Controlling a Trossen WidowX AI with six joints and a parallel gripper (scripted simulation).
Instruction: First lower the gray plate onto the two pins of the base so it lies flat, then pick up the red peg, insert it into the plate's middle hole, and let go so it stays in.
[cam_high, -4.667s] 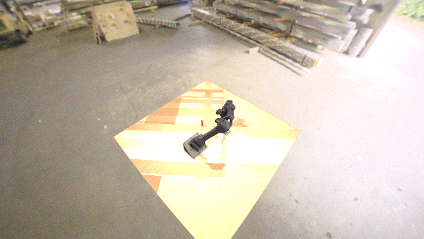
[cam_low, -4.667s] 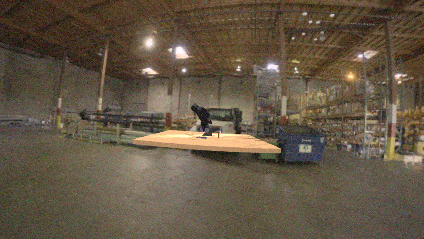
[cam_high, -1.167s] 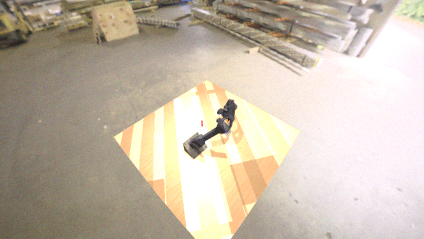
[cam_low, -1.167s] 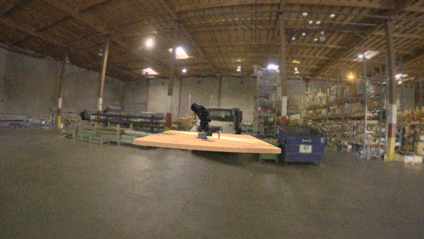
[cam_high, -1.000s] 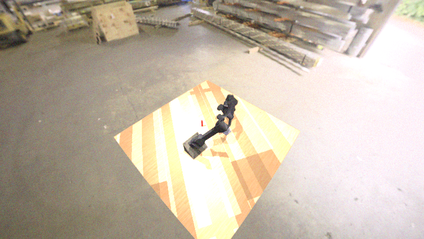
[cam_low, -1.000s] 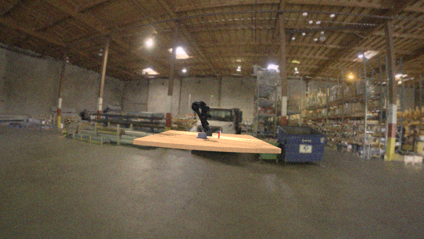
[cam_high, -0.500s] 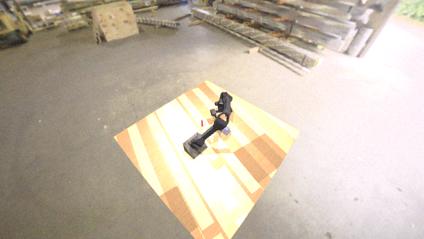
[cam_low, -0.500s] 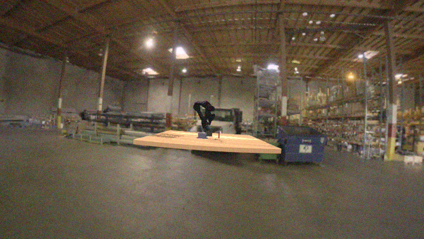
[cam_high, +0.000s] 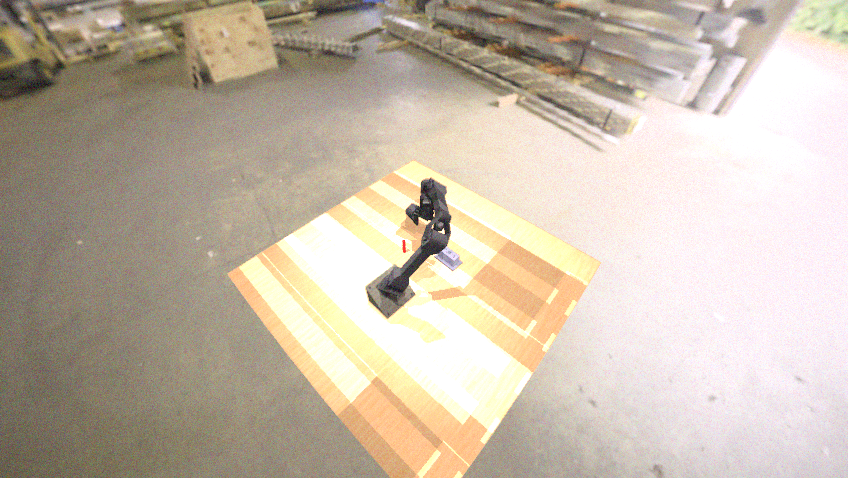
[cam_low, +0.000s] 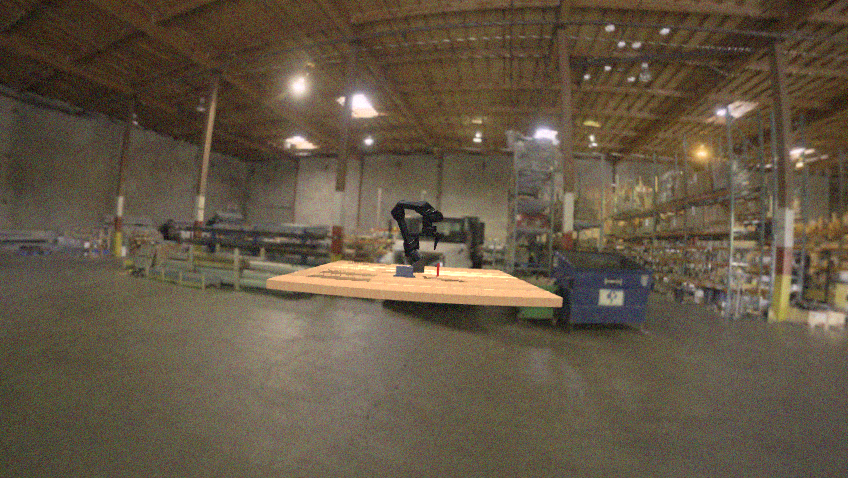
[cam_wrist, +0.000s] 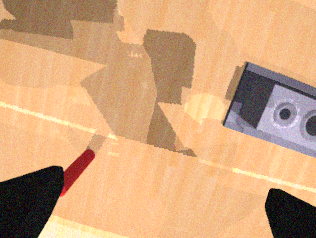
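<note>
Now: gripper tip 70 mm past the red peg, 80 mm to the right of it and 120 mm above it. The rest, counted from my gripper tip: gray plate: 30 mm ahead, 120 mm to the right, 110 mm below.
</note>
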